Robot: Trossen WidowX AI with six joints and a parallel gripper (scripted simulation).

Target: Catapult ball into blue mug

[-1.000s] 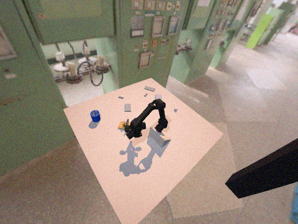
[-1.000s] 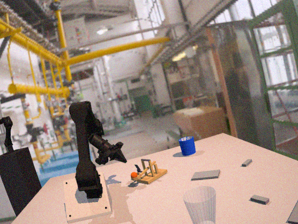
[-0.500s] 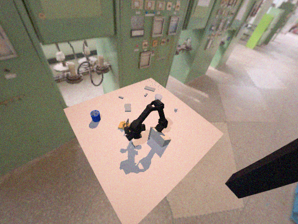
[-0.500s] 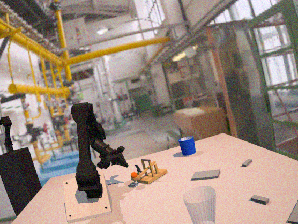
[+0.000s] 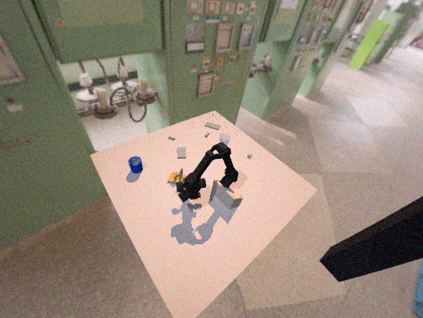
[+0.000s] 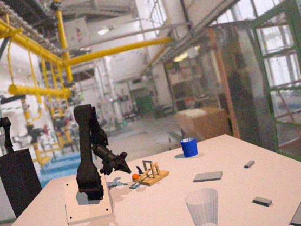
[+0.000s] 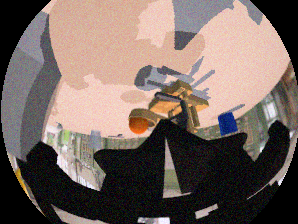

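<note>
Right now my gripper tip is 2 cm short of the orange ball, 5 cm to the left of it and 1 cm above it. Also, from my gripper tip: wooden catapult 6 cm ahead, 1 cm to the left, 2 cm below; blue mug 34 cm ahead, 25 cm to the left, 4 cm below; clear cup 24 cm ahead, 49 cm to the right, 4 cm below.
</note>
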